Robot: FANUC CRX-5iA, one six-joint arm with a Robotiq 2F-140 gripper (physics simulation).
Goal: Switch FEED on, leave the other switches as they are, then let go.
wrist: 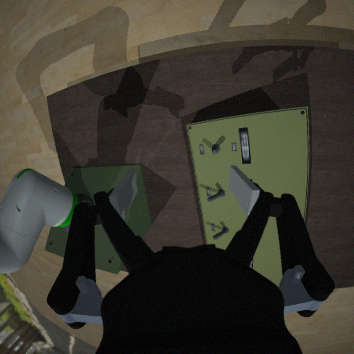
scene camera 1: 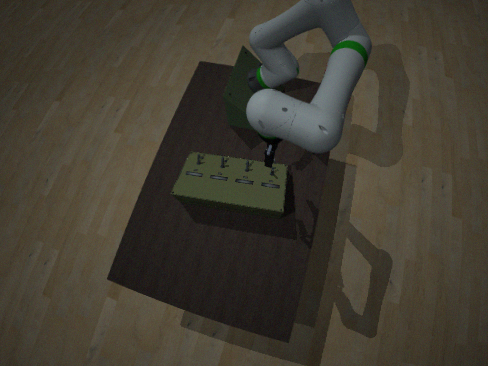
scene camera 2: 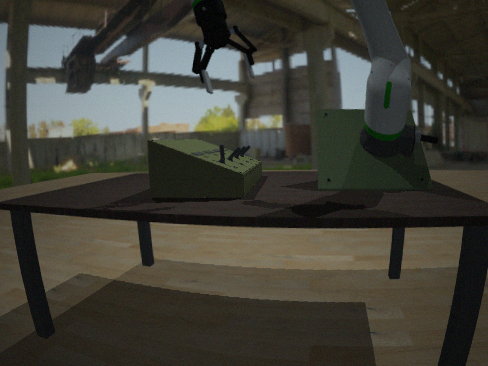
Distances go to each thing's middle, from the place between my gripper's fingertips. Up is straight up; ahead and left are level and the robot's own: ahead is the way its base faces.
I see my gripper 140 mm short of the sloped switch box (scene camera 2: 178, 168), 150 mm to the left of it and 220 mm above it.
